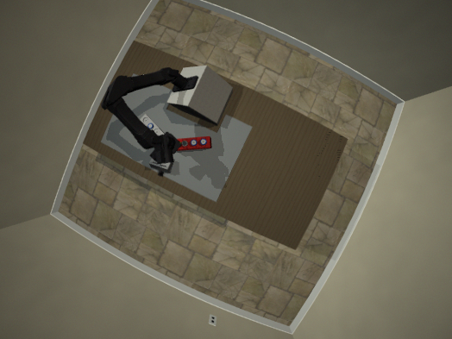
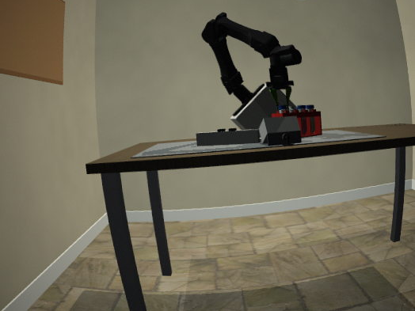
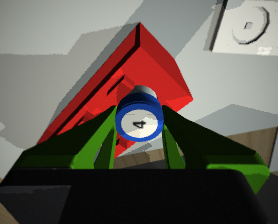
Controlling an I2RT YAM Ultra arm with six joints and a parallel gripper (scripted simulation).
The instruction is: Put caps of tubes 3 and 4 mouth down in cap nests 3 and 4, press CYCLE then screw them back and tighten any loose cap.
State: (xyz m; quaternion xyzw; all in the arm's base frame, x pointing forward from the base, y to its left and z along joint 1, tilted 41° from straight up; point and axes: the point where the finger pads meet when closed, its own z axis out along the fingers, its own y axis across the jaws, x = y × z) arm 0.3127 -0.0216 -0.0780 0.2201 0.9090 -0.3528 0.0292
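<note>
The cap 4 lies right at my hand. From my hand the other things lie so: blue key (11 cm ahead, 5 cm to the right, 5 cm below); then cap 2 (10 cm to the left, 4 cm behind); then green key (11 cm ahead, 9 cm to the right, 5 cm below).
</note>
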